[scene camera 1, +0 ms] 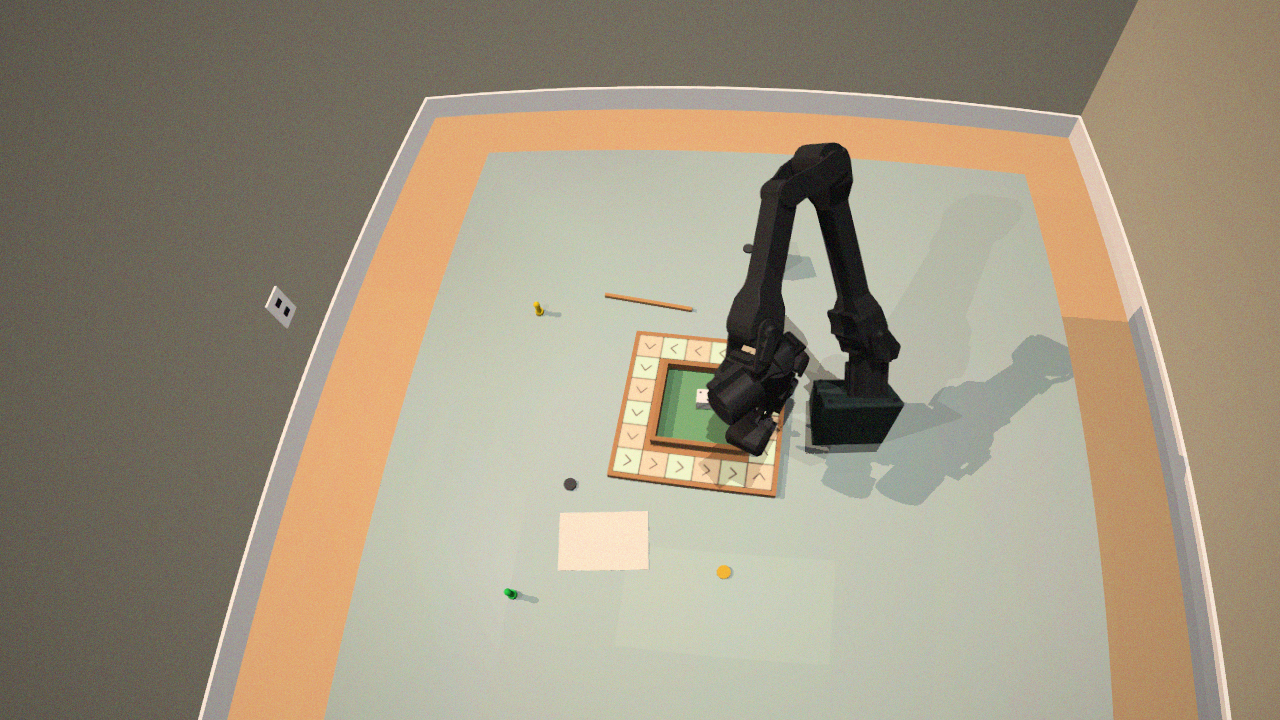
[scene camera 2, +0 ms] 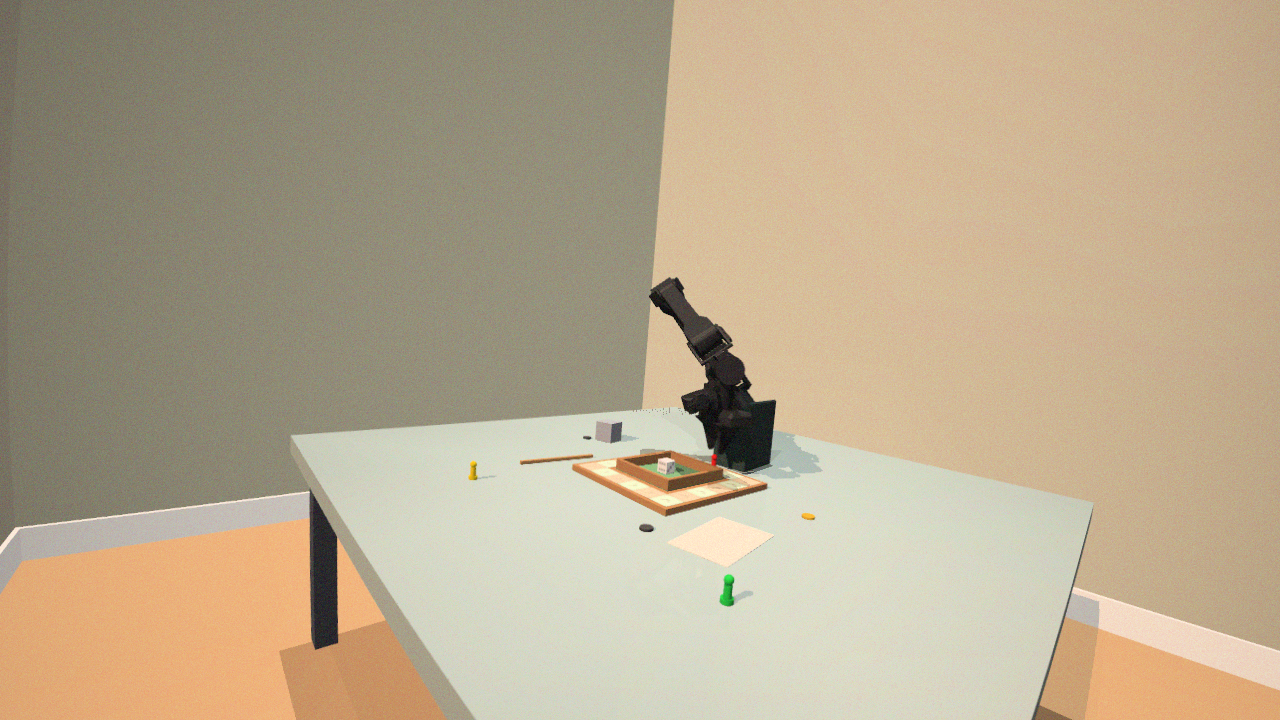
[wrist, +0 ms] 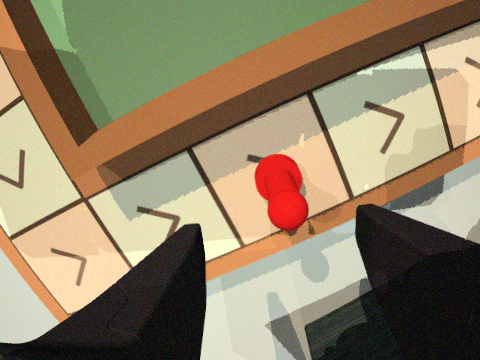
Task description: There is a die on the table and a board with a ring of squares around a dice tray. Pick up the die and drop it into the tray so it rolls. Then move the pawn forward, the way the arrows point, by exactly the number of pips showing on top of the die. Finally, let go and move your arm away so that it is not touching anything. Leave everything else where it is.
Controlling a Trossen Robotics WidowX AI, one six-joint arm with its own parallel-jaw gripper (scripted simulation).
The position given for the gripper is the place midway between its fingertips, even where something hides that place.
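Note:
A paper card [scene camera 1: 606, 541] appears again in scene camera 2, there the card [scene camera 2: 722, 541], while in the wrist view the card is out of frame. The scene also has a green dice tray [scene camera 1: 680, 418], and the wrist view shows the tray [wrist: 117, 63] as well. A red pawn [wrist: 278, 179] is visible too, though scene camera 1 misses the pawn, hidden by the gripper. The gripper [scene camera 2: 715, 451] itself can be seen from elsewhere: the gripper [scene camera 1: 765, 418] and, once more, the gripper [wrist: 280, 230].

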